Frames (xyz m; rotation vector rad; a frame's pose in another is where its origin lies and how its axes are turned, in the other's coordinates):
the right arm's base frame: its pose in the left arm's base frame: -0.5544 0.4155 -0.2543 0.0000 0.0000 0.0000
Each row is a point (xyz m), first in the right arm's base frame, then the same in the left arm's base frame.
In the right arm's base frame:
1: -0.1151 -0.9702 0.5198
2: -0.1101 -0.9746 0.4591
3: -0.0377 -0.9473 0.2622
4: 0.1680 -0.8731 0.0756
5: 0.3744 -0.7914 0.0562
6: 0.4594 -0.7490 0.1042
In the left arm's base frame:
1: -0.6695 -0.5547 0.2655
2: -0.6645 -0.5591 0.2048
3: -0.5921 -0.5318 0.0079
4: -0.3864 -0.4576 -0.1787
5: -0.1800 -0.3759 -0.1981
6: -0.0950 -0.3335 -0.1501

